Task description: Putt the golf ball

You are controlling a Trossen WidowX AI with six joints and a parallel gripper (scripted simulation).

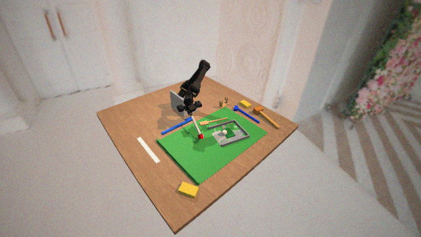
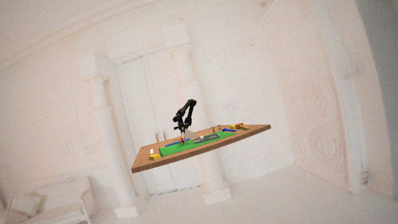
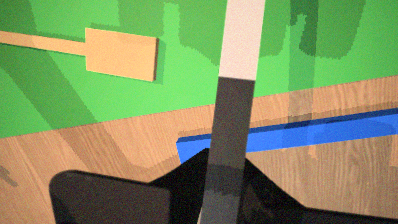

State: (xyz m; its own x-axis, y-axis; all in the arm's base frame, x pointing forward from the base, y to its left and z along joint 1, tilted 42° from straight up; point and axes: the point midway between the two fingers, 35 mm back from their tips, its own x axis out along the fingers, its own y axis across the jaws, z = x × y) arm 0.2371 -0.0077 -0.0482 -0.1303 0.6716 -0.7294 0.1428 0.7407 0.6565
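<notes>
Now: gripper tip 120 mm short of the red putter, 10 mm to the left of it and 10 mm above it. The rest, counted from my gripper tip: green mat 240 mm ahead, 90 mm below, 80 mm to the left; grey walled frame 250 mm ahead, 220 mm to the left, 80 mm below; white golf ball 260 mm ahead, 150 mm to the left, 60 mm below.
</notes>
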